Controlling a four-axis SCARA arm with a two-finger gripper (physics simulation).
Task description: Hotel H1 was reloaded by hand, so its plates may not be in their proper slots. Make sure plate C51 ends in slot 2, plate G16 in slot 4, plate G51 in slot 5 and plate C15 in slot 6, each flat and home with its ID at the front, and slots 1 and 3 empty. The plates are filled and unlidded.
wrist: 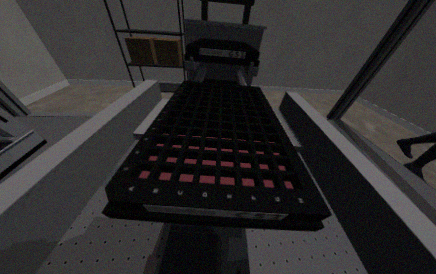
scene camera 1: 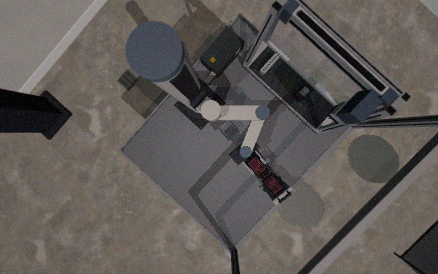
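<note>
My gripper is shut on a dark plate with red-filled wells, plate C51. It holds the plate level between its two pale fingers, with the label edge toward the wrist; that label is too slanted and dark to read. Hotel H1 stands straight beyond, apart from the held plate. Another red-filled plate lies at its top. In the wrist view a dark plate in the hotel shows a small label, seemingly G51. The lower slots are hidden behind the held plate.
A dark instrument with a raised metal frame stands at the upper right of the grey deck. A black box with a yellow mark stands near the arm's base. A person's dark legs show beyond the deck.
</note>
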